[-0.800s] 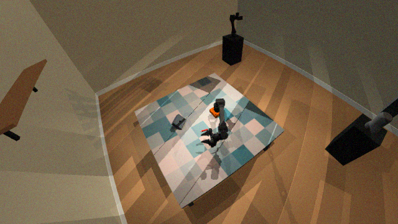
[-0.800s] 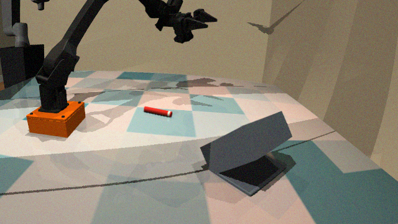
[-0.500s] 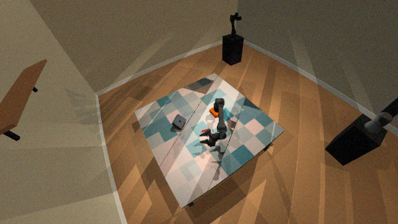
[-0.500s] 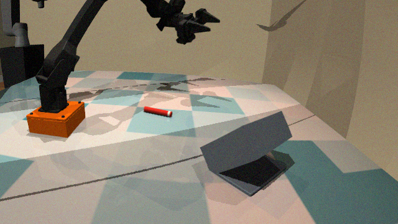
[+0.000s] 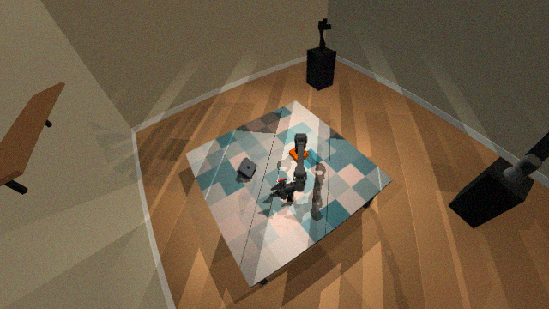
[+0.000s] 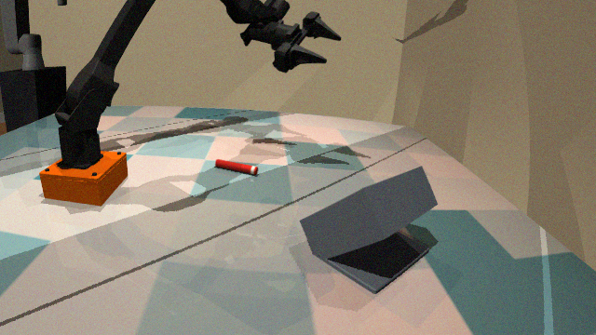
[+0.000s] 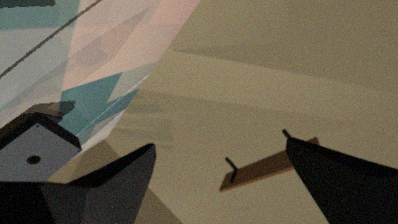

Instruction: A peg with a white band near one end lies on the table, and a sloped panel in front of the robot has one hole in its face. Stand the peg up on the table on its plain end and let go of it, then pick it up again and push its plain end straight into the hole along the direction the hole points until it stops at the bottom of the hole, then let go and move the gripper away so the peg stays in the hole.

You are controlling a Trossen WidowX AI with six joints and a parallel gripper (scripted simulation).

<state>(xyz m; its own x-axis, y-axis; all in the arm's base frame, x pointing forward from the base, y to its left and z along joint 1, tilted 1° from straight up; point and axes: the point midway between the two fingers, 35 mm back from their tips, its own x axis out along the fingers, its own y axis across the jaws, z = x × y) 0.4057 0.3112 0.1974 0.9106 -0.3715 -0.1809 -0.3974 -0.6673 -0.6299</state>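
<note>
My gripper tip is 23 cm above the red peg, 17 cm to the left of it and 16 cm past it. Round my gripper tip: flat dark plate: 41 cm to the right, 23 cm below, 3 cm ahead; grey sloped panel: 39 cm to the right, 18 cm below, 1 cm ahead.
</note>
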